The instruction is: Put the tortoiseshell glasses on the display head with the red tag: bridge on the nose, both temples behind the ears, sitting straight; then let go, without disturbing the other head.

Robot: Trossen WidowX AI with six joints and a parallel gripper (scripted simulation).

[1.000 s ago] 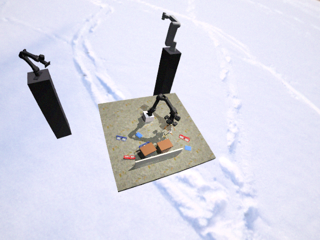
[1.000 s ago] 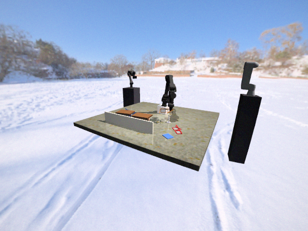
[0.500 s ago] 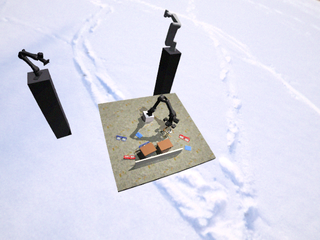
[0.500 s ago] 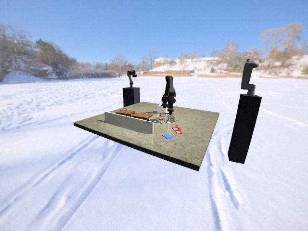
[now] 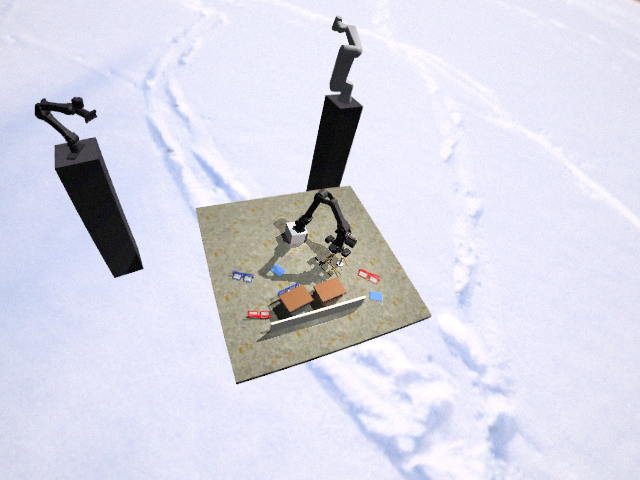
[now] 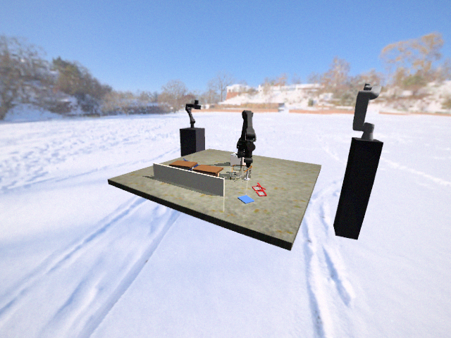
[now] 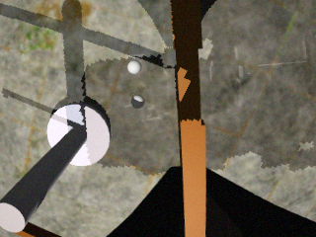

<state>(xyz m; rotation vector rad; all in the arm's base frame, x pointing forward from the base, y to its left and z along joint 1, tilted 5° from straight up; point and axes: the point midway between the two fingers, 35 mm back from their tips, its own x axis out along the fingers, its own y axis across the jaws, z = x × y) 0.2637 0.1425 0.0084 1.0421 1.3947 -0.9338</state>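
Right now my gripper tip is 6 cm short of the white post, 2 cm to the right of it and 4 cm above it. Round my gripper tip: low white wall 34 cm ahead, 32 cm to the right, 1 cm below.
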